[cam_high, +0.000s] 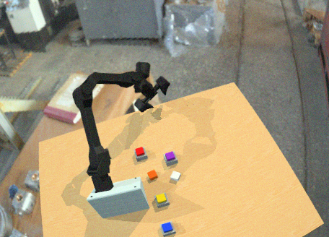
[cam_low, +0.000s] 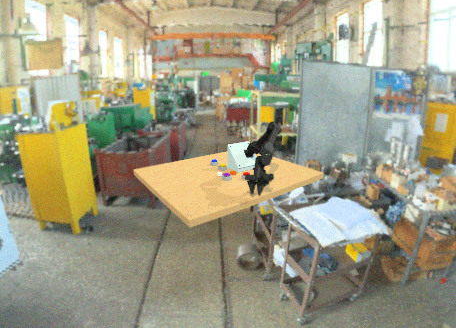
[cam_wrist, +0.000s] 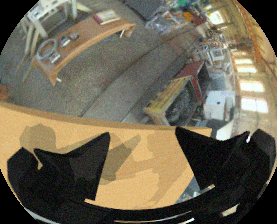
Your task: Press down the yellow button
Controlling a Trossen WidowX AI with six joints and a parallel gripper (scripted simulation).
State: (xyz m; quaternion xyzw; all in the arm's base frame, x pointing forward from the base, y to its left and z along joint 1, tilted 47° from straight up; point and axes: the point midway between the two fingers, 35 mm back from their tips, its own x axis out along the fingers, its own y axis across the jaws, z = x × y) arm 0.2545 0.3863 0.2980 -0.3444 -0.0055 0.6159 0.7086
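Now: the yellow button 53 cm to the right of my gripper tip, 7 cm behind it and 1 cm above it. The rest, counted from my gripper tip: purple button 34 cm to the right, 1 cm behind, 1 cm above; orange block 40 cm to the right, 9 cm behind, 1 cm below; red button 29 cm to the right, 12 cm behind, 1 cm above.
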